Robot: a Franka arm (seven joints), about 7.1 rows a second.
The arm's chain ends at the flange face. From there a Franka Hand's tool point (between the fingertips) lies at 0.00 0.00 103.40 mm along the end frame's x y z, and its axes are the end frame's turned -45 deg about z.
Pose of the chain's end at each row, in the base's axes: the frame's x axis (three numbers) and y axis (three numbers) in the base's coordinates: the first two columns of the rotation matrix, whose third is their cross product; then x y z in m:
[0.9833 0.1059 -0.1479 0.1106 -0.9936 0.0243 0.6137 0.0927 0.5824]
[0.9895 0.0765 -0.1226 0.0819 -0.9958 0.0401 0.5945 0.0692 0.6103]
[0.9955 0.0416 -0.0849 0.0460 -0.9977 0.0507 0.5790 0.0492 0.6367]
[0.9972 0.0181 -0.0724 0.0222 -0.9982 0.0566 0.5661 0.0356 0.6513]
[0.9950 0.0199 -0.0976 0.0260 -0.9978 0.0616 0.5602 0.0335 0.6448]
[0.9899 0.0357 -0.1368 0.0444 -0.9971 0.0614 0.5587 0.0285 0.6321]
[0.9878 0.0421 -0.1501 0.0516 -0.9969 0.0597 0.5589 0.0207 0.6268]
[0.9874 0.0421 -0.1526 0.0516 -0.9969 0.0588 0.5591 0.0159 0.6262]
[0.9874 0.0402 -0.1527 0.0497 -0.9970 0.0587 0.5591 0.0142 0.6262]
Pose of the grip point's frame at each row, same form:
[0.6171 0.7775 -0.1218 0.7735 -0.6277 -0.0874 0.5988 0.0885 0.4802]
[0.6418 0.7582 -0.1150 0.7576 -0.6500 -0.0583 0.5822 0.0641 0.5078]
[0.6714 0.7349 -0.0959 0.7365 -0.6761 -0.0242 0.5705 0.0436 0.5338]
[0.6894 0.7186 -0.0912 0.7208 -0.6930 -0.0112 0.5587 0.0296 0.5483]
[0.6852 0.7196 -0.1126 0.7220 -0.6915 -0.0255 0.5503 0.0269 0.5421]
[0.6686 0.7303 -0.1401 0.7314 -0.6798 -0.0533 0.5448 0.0216 0.5299]
[0.6620 0.7347 -0.1484 0.7350 -0.6751 -0.0639 0.5437 0.0138 0.5248]
[0.6617 0.7347 -0.1495 0.7347 -0.6751 -0.0663 0.5436 0.0091 0.5242]
[0.6631 0.7334 -0.1495 0.7333 -0.6766 -0.0665 0.5436 0.0074 0.5242]

